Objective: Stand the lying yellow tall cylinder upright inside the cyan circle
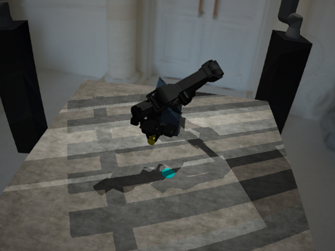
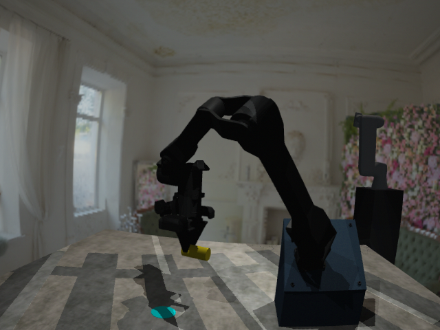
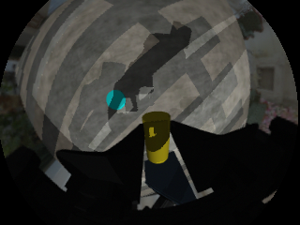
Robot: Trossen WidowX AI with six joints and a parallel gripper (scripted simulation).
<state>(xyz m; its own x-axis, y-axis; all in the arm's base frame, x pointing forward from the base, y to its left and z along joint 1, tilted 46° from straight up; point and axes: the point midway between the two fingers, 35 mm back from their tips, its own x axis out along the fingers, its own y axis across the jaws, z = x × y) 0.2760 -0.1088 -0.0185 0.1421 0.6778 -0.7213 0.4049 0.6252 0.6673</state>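
Now: gripper tip 50 mm short of the cyan circle, 80 mm to the right of it and 140 mm above it. From my gripper tip the other things lie so: yellow tall cylinder: 20 mm behind, 10 mm to the left.
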